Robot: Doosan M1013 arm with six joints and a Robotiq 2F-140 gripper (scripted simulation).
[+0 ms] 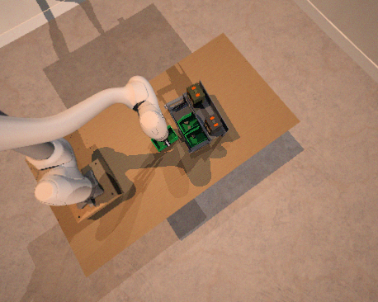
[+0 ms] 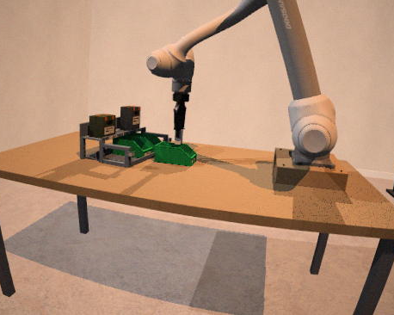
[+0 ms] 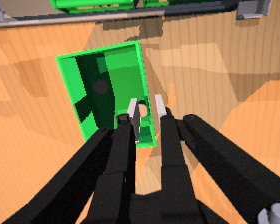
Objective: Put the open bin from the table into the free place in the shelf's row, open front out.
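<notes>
The shelf lip is 12 cm ahead of my hand, 10 cm below it and 4 cm to the left of it.
</notes>
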